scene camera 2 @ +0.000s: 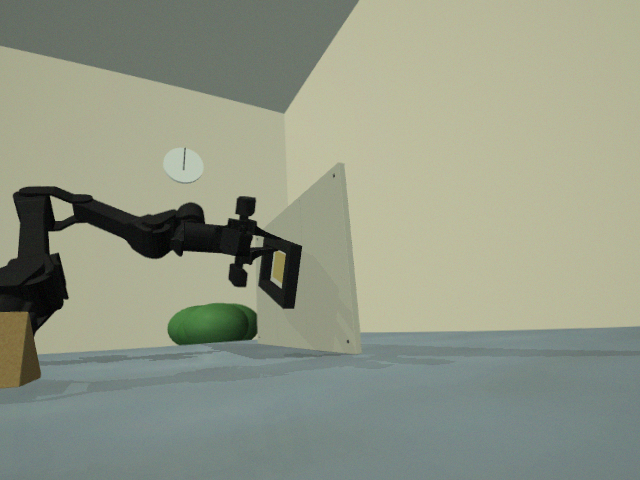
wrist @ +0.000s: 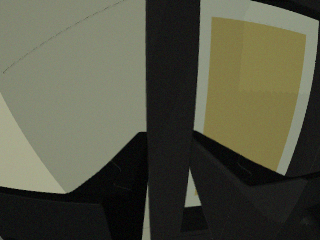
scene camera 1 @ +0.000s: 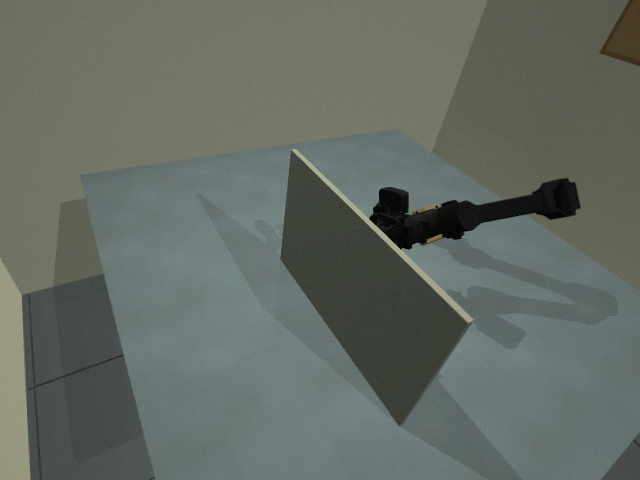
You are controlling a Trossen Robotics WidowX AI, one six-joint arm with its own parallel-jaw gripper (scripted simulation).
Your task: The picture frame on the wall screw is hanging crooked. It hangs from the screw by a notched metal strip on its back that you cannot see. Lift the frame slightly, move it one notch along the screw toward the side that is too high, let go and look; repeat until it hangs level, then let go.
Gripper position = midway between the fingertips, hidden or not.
The gripper [scene camera 2: 279,243] holds a picture frame [scene camera 2: 279,270].
